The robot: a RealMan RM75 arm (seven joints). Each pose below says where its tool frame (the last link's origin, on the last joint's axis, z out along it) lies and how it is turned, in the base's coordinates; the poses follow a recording.
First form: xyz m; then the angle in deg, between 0 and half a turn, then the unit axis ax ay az.
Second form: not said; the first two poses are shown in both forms.
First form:
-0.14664 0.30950 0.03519 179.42 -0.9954 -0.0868 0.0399
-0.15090 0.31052 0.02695 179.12 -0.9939 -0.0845 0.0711
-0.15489 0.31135 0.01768 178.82 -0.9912 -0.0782 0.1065
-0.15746 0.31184 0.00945 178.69 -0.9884 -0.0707 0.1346
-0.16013 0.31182 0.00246 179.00 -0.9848 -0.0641 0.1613
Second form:
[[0.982 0.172 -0.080 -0.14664], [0.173 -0.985 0.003 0.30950], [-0.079 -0.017 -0.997 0.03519], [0 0 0 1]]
[[0.976 0.167 -0.143 -0.15090], [0.169 -0.986 0.003 0.31052], [-0.140 -0.027 -0.990 0.02695], [0 0 0 1]]
[[0.965 0.153 -0.213 -0.15489], [0.157 -0.988 0.004 0.31135], [-0.210 -0.037 -0.977 0.01768], [0 0 0 1]]
[[0.954 0.137 -0.268 -0.15746], [0.143 -0.990 0.004 0.31184], [-0.264 -0.042 -0.964 0.00945], [0 0 0 1]]
[[0.940 0.123 -0.319 -0.16013], [0.129 -0.992 -0.003 0.31182], [-0.317 -0.038 -0.948 0.00246], [0 0 0 1]]

